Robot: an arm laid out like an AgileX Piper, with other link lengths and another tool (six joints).
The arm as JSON. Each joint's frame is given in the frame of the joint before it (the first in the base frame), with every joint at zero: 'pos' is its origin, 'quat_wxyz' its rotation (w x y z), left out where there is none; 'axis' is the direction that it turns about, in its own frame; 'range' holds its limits. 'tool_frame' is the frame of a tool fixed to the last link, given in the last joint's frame.
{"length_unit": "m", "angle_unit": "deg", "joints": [
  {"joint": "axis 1", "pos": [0.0, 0.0, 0.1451], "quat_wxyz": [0.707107, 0.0, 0.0, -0.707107], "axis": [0.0, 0.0, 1.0], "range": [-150.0, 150.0]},
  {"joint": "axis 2", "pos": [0.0, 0.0, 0.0], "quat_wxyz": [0.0, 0.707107, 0.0, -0.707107], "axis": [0.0, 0.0, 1.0], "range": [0.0, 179.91]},
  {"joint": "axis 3", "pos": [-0.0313, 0.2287, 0.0], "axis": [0.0, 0.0, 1.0], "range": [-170.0, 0.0]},
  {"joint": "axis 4", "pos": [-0.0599, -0.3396, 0.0], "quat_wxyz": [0.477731, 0.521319, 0.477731, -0.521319], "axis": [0.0, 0.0, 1.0], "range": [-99.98, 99.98]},
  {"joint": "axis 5", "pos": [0.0, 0.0, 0.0], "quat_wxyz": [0.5, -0.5, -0.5, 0.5], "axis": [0.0, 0.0, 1.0], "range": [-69.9, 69.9]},
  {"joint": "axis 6", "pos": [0.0, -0.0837, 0.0], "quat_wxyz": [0.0, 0.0, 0.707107, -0.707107], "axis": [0.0, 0.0, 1.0], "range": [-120.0, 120.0]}
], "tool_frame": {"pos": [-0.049, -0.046, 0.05], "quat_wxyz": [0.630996, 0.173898, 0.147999, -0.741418]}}
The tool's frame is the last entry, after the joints.
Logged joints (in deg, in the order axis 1, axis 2, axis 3, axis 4, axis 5, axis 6), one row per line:
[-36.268 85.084 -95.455 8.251 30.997 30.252]
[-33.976 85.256 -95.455 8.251 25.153 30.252]
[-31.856 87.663 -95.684 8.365 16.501 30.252]
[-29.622 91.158 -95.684 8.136 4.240 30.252]
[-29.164 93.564 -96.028 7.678 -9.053 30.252]
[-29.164 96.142 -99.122 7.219 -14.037 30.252]
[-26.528 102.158 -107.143 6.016 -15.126 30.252]
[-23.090 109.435 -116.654 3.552 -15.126 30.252]
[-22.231 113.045 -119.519 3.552 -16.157 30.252]
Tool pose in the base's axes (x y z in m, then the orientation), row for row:
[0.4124 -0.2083 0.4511 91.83 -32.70 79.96]
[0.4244 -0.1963 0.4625 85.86 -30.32 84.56]
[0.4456 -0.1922 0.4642 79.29 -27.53 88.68]
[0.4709 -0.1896 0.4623 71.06 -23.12 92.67]
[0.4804 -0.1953 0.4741 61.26 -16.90 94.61]
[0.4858 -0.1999 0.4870 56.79 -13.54 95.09]
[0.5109 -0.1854 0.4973 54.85 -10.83 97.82]
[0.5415 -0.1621 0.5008 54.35 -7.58 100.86]
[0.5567 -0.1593 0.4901 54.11 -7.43 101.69]
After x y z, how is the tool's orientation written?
As angles about the fixed x, y, z axes (roll, pitch, yaw), in degrees.
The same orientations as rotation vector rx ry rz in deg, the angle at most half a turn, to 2 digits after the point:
[95.61 42.80 85.36]
[89.04 43.51 87.89]
[81.71 43.21 90.30]
[71.88 42.09 92.42]
[59.65 39.07 92.82]
[53.65 37.79 92.61]
[49.48 39.44 94.28]
[45.67 42.70 95.72]
[45.16 43.01 96.46]

